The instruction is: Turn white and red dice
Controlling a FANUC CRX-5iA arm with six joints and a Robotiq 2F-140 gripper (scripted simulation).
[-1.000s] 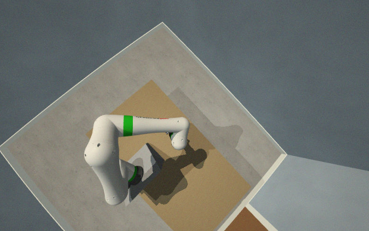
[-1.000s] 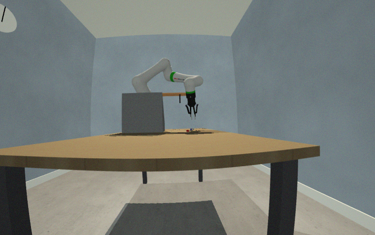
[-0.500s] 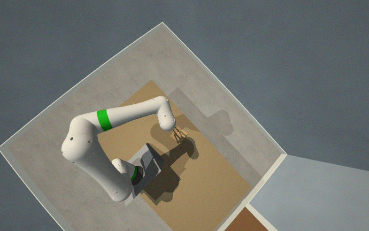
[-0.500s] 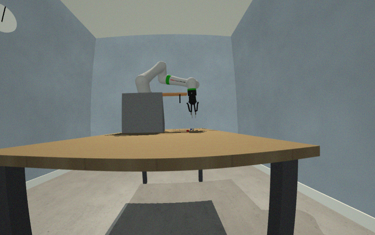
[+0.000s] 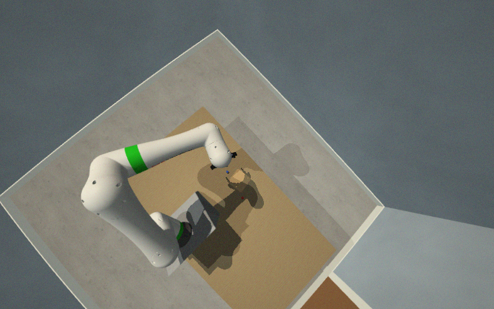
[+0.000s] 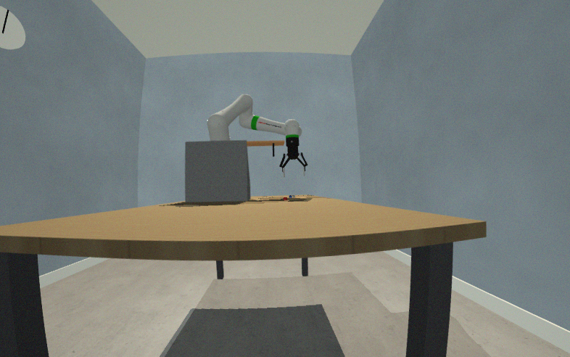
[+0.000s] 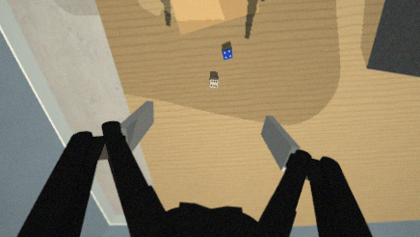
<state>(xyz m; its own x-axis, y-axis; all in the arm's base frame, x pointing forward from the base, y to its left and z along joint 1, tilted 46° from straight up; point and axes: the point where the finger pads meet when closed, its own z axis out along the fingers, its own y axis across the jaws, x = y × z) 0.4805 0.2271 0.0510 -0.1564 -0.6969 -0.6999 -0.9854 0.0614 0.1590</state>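
Right now my hand is 1 cm past the white die, 1 cm to the left of it and 15 cm above it. From my hand the other things lie so: blue die (3 cm behind, 7 cm to the right, 15 cm below); red die (7 cm behind, 30 cm to the right, 15 cm below); tan mat (18 cm to the right, 16 cm below).
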